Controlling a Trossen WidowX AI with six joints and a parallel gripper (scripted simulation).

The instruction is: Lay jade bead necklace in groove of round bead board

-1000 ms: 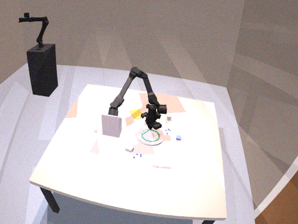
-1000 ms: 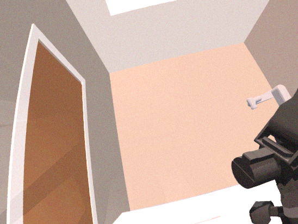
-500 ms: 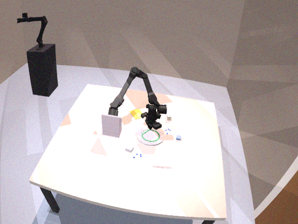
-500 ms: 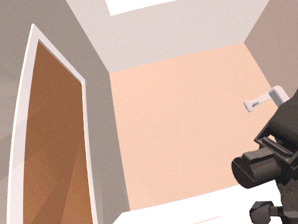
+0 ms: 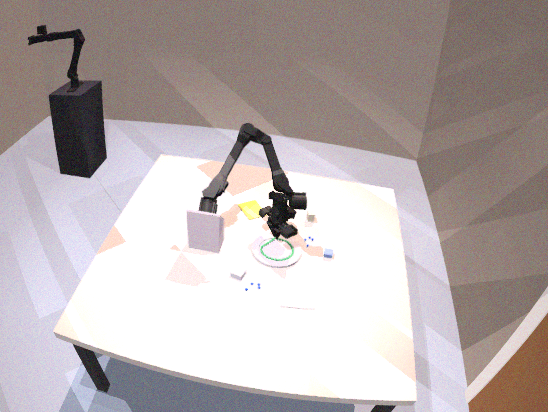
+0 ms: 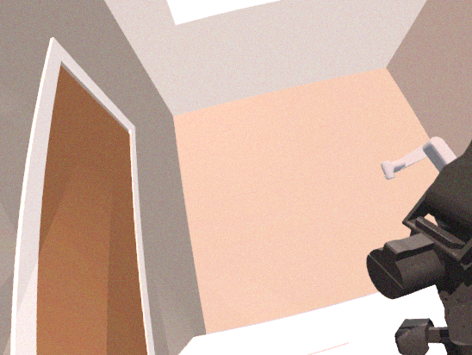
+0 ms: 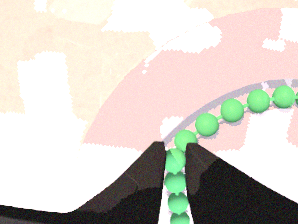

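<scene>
My gripper tip is 1 cm short of the round white bead board, 6 cm to the left of it and 1 cm above it. The rest, counted from my gripper tip: yellow sheet 13 cm behind, 18 cm to the left, 1 cm below; blue block 22 cm ahead, 4 cm to the right, 1 cm below; cream block 13 cm ahead, 18 cm to the left.
</scene>
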